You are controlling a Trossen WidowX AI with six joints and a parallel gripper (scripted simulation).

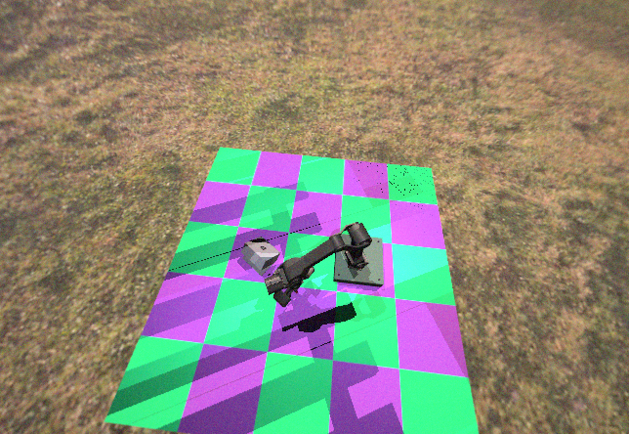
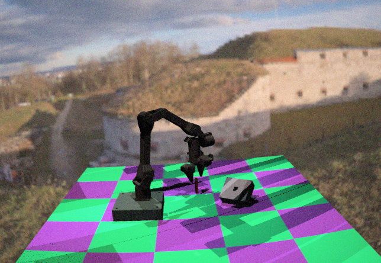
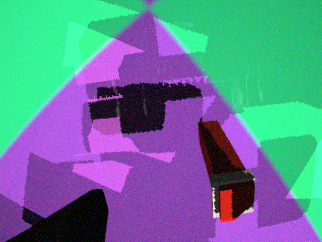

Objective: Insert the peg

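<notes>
My gripper tip is now 20 mm above the red peg. Round my gripper tip: grey sloped panel 180 mm ahead, 140 mm to the right, 20 mm below.
</notes>
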